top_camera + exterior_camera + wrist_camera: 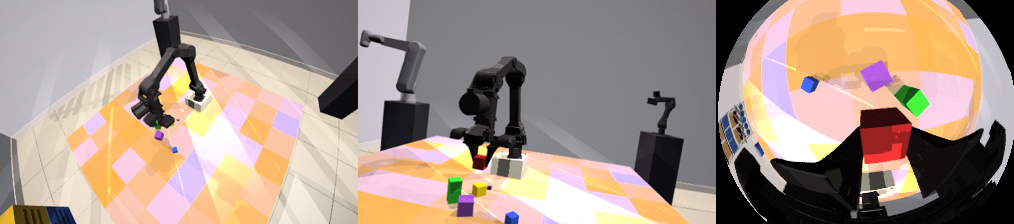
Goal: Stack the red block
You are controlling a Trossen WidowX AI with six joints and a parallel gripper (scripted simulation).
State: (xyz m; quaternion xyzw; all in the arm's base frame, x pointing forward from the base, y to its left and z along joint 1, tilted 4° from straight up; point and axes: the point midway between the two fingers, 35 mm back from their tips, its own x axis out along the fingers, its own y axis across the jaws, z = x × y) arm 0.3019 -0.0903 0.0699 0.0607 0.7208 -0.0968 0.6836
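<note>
The purple block lies 4 cm ahead of my gripper tip, 2 cm to the right of it and 10 cm below it. The rest, counted from my gripper tip: red block: 1 cm above; yellow block: 7 cm behind, 1 cm to the right, 11 cm below; tiny dark cube: 12 cm behind, 2 cm to the left, 12 cm below.
</note>
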